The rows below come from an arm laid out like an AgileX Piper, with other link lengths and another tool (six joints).
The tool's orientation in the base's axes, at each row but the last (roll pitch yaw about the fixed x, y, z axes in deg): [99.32 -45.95 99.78]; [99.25 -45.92 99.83]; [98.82 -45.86 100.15]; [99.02 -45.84 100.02]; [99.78 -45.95 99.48]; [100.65 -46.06 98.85]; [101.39 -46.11 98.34]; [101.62 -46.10 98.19]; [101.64 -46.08 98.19]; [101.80 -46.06 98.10]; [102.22 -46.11 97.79]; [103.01 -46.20 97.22]
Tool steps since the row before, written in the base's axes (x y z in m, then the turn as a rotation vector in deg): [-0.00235 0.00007 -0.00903 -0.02 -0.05 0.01]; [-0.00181 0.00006 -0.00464 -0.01 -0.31 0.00]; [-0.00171 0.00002 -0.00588 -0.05 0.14 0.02]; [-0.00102 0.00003 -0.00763 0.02 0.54 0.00]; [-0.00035 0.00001 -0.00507 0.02 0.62 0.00]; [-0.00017 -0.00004 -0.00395 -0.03 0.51 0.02]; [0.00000 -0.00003 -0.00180 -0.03 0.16 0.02]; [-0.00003 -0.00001 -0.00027 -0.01 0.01 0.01]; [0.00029 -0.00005 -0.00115 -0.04 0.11 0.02]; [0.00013 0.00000 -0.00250 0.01 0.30 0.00]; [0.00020 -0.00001 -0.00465 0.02 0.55 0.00]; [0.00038 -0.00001 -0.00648 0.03 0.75 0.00]
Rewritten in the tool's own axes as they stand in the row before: [-0.00616 -0.00690 -0.00120 -0.02 0.03 -0.03]; [-0.00308 -0.00373 -0.00119 -0.21 0.21 -0.10]; [-0.00400 -0.00453 -0.00100 0.12 -0.09 -0.01]; [-0.00533 -0.00555 -0.00013 0.37 -0.36 0.17]; [-0.00360 -0.00358 0.00027 0.42 -0.41 0.19]; [-0.00285 -0.00272 0.00033 0.37 -0.34 0.11]; [-0.00132 -0.00120 0.00024 0.13 -0.10 0.01]; [-0.00020 -0.00019 0.00001 0.02 0.00 -0.01]; [-0.00089 -0.00066 0.00042 0.09 -0.07 -0.01]; [-0.00181 -0.00166 0.00048 0.21 -0.20 0.09]; [-0.00338 -0.00308 0.00087 0.38 -0.36 0.17]; [-0.00472 -0.00424 0.00137 0.51 -0.49 0.24]
